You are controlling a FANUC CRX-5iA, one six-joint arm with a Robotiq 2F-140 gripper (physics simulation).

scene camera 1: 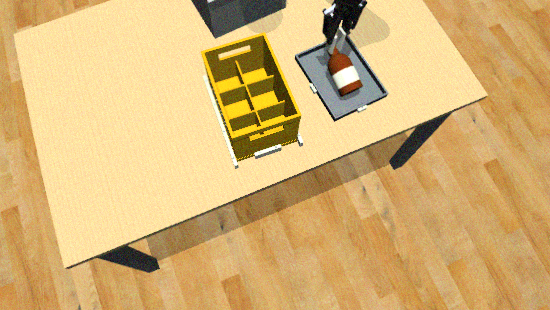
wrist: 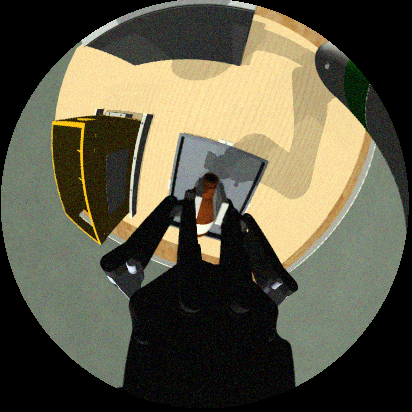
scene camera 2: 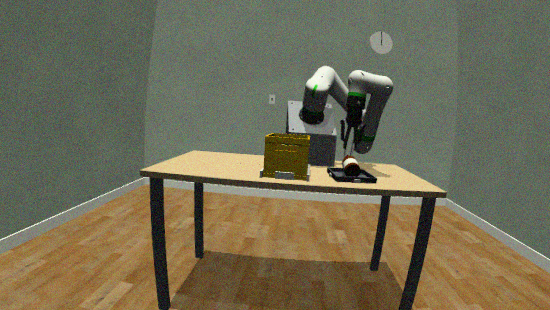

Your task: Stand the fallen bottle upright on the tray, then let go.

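Where they show: gripper, fingertip midpoint: (scene camera 1: 333,48) (wrist: 207,188) (scene camera 2: 348,156); arm's base, origin of the base link: (scene camera 2: 311,115).
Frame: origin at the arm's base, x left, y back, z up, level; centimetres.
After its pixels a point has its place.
Note:
The brown bottle (scene camera 1: 346,77) {x 28.1, y -39.9, z -18.9 cm} (scene camera 2: 351,164) {x 29.3, y -43.4, z -20.1 cm} (wrist: 210,180) {x 25.7, y -28.4, z -18.1 cm} with a white label is tilted, neck up towards the back and base low towards the front of the table. It is over the grey tray (scene camera 1: 320,85) {x 21.9, y -36.9, z -27.0 cm} (scene camera 2: 372,178) {x 39.6, y -44.4, z -25.2 cm} (wrist: 191,150) {x 19.5, y -28.2, z -27.0 cm}. My gripper (scene camera 1: 336,44) {x 26.2, y -29.9, z -18.4 cm} (scene camera 2: 348,151) {x 26.2, y -29.9, z -18.4 cm} (wrist: 207,188) {x 26.2, y -29.9, z -18.4 cm} is shut on the bottle's neck, above the tray's rear part. In the wrist view the neck shows between the pads and the fingers hide the lower sides. I cannot tell whether the base touches the tray.
A yellow crate (scene camera 1: 245,146) {x -3.6, y -57.5, z -18.3 cm} (scene camera 2: 286,157) {x 2.6, y -56.1, z -18.4 cm} (wrist: 95,170) {x 7.5, y -35.9, z -12.9 cm} with compartments stands left of the tray in the scene views, with white stops around its foot. A dark grey box (scene camera 1: 245,17) {x 1.8, y -10.4, z -23.5 cm} (scene camera 2: 322,147) {x 9.1, y -7.6, z -17.1 cm} (wrist: 180,37) {x 6.3, y -8.7, z -18.5 cm} stands behind it. Small white stops sit at the tray's edges.

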